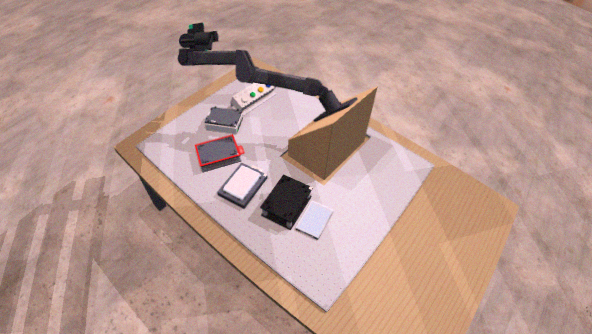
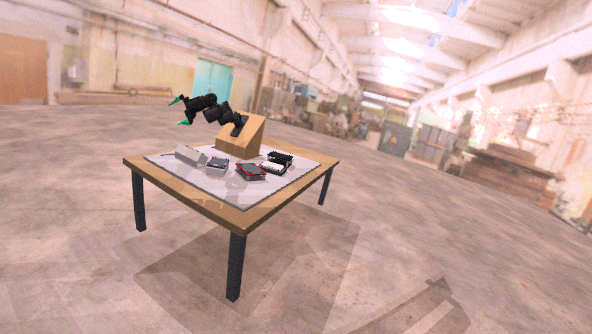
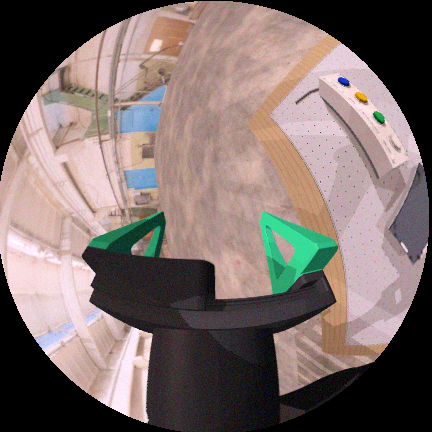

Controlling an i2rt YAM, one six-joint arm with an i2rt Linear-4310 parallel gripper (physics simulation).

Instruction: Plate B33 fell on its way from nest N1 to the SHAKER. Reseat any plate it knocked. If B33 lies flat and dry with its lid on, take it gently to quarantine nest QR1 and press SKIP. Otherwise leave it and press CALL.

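Pixels of known places: gripper, fingertip midpoint: [image 2: 172, 114] [image 3: 212, 216]; arm's base at its link origin: [image 1: 335, 111] [image 2: 239, 125].
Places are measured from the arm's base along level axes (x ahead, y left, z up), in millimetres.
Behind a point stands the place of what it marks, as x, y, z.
Observation:
My gripper [image 1: 198, 37] @[45, -666, 103] [image 2: 176, 113] @[45, -666, 103] [image 3: 212, 216] @[45, -666, 103] is open and empty, high beyond the table's edge. A white plate [image 1: 243, 182] @[386, -135, -154] [image 2: 273, 166] @[398, -164, -157] lies level on a dark nest. A pale blue, flat plate-like piece [image 1: 315, 220] @[345, 160, -176] lies beside a black raised unit [image 1: 286, 199] @[358, 43, -135] [image 2: 280, 158] @[375, -16, -139]. A red-rimmed nest [image 1: 219, 151] @[333, -314, -152] [image 2: 251, 171] @[361, -366, -153] and a grey box with a dark top [image 1: 223, 118] @[195, -427, -138] [image 2: 218, 164] @[209, -467, -138] [image 3: 414, 215] stand further along. The button box [image 1: 252, 96] @[14, -419, -129] [image 2: 190, 156] @[14, -489, -145] [image 3: 364, 120] @[-4, -464, -110] has blue, yellow, green and white buttons. Labels, lids and any wetness are too small to tell.
The wooden wedge mount [image 1: 330, 140] @[157, 76, 16] [image 2: 240, 145] @[99, -104, -110] carries the arm and stands on the perforated grey mat [image 1: 320, 280] @[511, 297, -192] [image 2: 240, 200] @[467, -621, -192] [image 3: 330, 175] @[16, -602, -192]. The wooden table [image 1: 450, 240] @[105, 609, -205] [image 2: 240, 222] @[553, -746, -205] [image 3: 285, 160] @[-99, -692, -205] borders the mat. A short dark cable [image 3: 306, 95] @[-187, -498, -191] runs from the button box.

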